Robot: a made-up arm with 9 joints.
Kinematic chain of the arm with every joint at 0, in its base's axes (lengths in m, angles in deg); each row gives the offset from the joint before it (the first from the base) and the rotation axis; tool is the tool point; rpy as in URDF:
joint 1: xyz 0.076 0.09 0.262 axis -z
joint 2: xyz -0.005 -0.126 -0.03 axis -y
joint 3: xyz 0 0.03 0.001 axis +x
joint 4: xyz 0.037 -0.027 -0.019 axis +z
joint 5: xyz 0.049 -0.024 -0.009 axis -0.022 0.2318 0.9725
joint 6: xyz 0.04 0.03 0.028 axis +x
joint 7: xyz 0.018 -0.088 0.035 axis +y
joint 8: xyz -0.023 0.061 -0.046 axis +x
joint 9: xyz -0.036 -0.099 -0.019 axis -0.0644 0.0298 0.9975
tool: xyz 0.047 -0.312 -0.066 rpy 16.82 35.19 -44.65
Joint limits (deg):
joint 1: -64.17..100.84
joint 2: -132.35..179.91
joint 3: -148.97..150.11
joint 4: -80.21..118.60
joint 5: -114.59..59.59
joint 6: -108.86..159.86
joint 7: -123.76..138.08
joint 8: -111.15..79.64
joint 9: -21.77..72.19
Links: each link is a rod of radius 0.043 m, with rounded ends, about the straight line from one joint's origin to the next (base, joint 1, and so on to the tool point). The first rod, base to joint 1, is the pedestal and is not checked.
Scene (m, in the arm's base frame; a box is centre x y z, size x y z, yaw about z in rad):
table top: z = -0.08
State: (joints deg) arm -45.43 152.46 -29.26 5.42 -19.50 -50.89 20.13 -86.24 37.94
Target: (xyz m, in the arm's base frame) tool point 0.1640 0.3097 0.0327
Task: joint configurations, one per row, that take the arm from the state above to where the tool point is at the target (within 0.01 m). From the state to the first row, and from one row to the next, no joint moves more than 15 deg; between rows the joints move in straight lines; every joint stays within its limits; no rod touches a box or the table.
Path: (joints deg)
1: -37.42 157.70 -24.84 19.30 -9.28 -55.57 10.84 -89.60 26.81
2: -29.41 162.95 -20.42 33.17 0.94 -60.25 1.54 -92.96 15.68
3: -21.41 168.19 -16.00 47.05 11.16 -64.93 -7.75 -96.33 4.55

